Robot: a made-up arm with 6 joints.
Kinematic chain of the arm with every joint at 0, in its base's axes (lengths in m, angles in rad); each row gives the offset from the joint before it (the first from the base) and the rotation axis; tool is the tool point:
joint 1: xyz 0 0 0.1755 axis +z
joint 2: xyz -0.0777 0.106 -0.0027 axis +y
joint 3: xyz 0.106 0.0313 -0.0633 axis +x
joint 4: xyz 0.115 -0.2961 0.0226 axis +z
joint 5: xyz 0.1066 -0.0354 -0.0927 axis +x
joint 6: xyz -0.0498 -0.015 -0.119 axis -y
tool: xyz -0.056 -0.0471 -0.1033
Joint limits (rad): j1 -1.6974..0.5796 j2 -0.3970..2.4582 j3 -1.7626..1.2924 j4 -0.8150..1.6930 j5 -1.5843..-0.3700 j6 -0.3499..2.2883
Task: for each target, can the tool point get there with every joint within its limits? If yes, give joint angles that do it. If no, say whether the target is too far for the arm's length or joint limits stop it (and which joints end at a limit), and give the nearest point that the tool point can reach.
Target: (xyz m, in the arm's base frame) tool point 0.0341 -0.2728 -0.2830
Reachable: yes | joints -0.2012 1.5918 -0.8089 0.4431 -1.0069 1.3349
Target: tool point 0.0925 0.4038 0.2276
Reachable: no: joint limits stop it (at a limit: joint 1, joint 3, joint 4, joint 5) | nearest point 0.1400 0.3553 0.2295 | short by 0.068 m
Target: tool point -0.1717 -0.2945 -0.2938
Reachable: yes | joints -1.1405 -0.0579 0.5955 -0.3561 -1.1004 1.0889
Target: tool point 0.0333 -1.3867 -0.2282
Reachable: no: too far | nearest point 0.0683 -0.5675 -0.1173 | short by 0.827 m
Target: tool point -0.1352 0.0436 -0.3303
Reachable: yes | joints -0.5564 2.0810 -1.1089 0.7525 -1.3402 1.9720
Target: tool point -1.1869 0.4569 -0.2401
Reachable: no: too far | nearest point -0.7158 0.2755 -0.0653 | short by 0.534 m
